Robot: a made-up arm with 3 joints. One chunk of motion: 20 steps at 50 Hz.
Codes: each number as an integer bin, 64 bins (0 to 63) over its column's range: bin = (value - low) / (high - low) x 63, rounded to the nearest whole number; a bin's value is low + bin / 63 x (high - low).
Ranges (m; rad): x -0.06..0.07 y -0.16..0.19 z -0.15..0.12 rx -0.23..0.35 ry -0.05..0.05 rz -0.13..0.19
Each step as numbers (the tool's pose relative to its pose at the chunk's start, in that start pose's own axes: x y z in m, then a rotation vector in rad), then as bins.
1 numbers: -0.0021 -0.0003 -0.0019 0.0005 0.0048 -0.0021
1 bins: 28 29 35 25 35 25
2 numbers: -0.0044 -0.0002 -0.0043 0.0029 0.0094 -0.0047
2 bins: 27 29 34 25 37 25
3 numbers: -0.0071 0.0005 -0.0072 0.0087 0.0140 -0.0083
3 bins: 26 29 33 26 40 24
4 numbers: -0.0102 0.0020 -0.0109 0.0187 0.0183 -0.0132
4 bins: 24 29 32 27 43 23
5 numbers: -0.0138 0.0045 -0.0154 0.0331 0.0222 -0.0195
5 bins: 22 30 31 29 45 22
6 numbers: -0.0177 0.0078 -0.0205 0.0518 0.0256 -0.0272
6 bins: 20 30 30 31 48 20
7 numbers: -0.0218 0.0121 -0.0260 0.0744 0.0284 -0.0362
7 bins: 19 31 29 33 49 18
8 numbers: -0.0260 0.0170 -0.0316 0.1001 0.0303 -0.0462
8 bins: 16 32 28 36 51 16
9 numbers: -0.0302 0.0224 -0.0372 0.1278 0.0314 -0.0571
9 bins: 14 33 26 39 51 14
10 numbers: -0.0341 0.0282 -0.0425 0.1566 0.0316 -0.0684
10 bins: 13 34 25 42 51 12
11 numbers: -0.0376 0.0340 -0.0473 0.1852 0.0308 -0.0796
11 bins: 11 35 24 45 51 10
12 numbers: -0.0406 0.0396 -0.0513 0.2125 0.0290 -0.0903
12 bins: 9 36 23 48 50 8
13 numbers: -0.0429 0.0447 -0.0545 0.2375 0.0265 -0.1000
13 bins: 8 37 22 51 48 6
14 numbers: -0.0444 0.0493 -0.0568 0.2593 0.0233 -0.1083
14 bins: 8 38 22 53 46 4
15 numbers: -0.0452 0.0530 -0.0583 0.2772 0.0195 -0.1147
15 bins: 7 38 21 55 44 3
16 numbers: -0.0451 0.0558 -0.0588 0.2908 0.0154 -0.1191
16 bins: 7 39 21 57 41 2
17 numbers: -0.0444 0.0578 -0.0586 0.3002 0.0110 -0.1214
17 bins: 8 39 21 58 38 2
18 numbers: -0.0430 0.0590 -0.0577 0.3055 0.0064 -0.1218
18 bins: 8 39 22 58 36 2
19 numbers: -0.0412 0.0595 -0.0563 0.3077 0.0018 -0.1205
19 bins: 9 40 22 58 33 2
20 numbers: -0.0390 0.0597 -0.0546 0.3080 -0.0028 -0.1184
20 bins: 10 40 22 58 30 2
